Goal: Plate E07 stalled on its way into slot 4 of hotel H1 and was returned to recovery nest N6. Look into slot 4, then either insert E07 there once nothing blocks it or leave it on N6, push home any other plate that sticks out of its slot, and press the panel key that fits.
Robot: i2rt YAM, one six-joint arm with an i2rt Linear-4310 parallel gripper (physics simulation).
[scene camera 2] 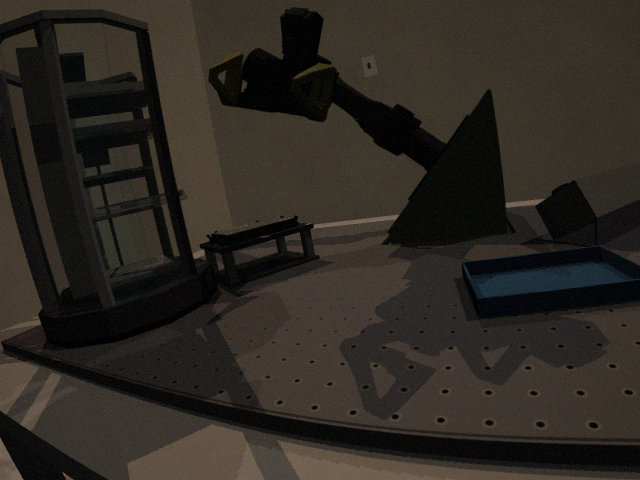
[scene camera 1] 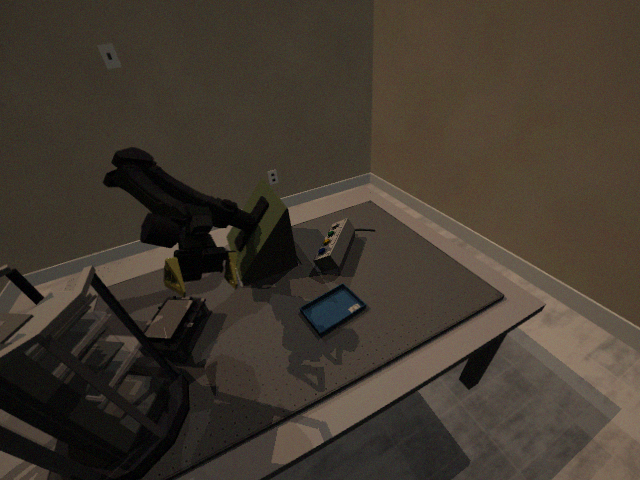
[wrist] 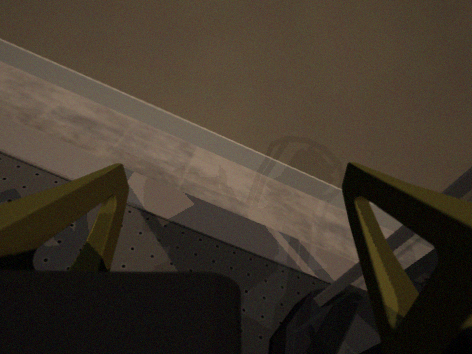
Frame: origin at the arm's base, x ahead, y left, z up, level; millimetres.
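Seen in the pictures: gripper, fingertip midpoint: [scene camera 2: 249, 79] [scene camera 1: 211, 290] [wrist: 235, 175]; arm's base, link origin: [scene camera 2: 442, 161] [scene camera 1: 252, 224].
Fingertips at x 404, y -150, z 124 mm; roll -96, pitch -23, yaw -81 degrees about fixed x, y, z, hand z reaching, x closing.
Note:
Pixels of each thing's top centre, then the offset from my fingertips to it. "spot": a spot on its surface instead. Level surfaces: height alone.
- hotel, top centre: [scene camera 2: 76, 42] dx +20, dy -263, dz +145 mm
- clear plate, surface spot: [scene camera 2: 178, 194] spot: dx -11, dy -146, dz -101 mm
- key panel, top centre: [scene camera 2: 601, 169] [scene camera 1: 334, 234] dx -245, dy +391, dz -164 mm
- blue tray, top centre: [scene camera 2: 548, 268] [scene camera 1: 332, 305] dx -27, dy +262, dz -231 mm
- perforated mat, surface height: dz -248 mm
- hotel's dark base, surface spot: [scene camera 2: 129, 315] spot: dx +95, dy -162, dz -223 mm
My gripper [scene camera 1: 205, 286] [scene camera 2: 273, 103] [wrist: 235, 175] is open and empty, in the air above and beside the nest. A plate [scene camera 1: 169, 317] [scene camera 2: 253, 229] lies flat on the raised nest stand [scene camera 1: 199, 322] [scene camera 2: 309, 242]; its label cannot be read. The hotel [scene camera 1: 111, 299] [scene camera 2: 155, 155] is a dark-framed tower with several shelf levels, at the left. In scene camera 2 one clear plate [scene camera 2: 178, 194] at a lower level sticks out past the front post. Slot numbers and the inside of slot 4 cannot be made out. The key panel [scene camera 1: 338, 248] [scene camera 2: 568, 209] shows green, yellow and blue keys in scene camera 1.
A blue tray [scene camera 1: 330, 312] [scene camera 2: 547, 279] with a small white label lies on the perforated mat [scene camera 1: 413, 289] [scene camera 2: 289, 351], in front of the key panel. The arm's green wedge-shaped base [scene camera 1: 276, 242] [scene camera 2: 460, 196] stands behind. The hotel's dark base [scene camera 2: 129, 315] is close beside the nest.

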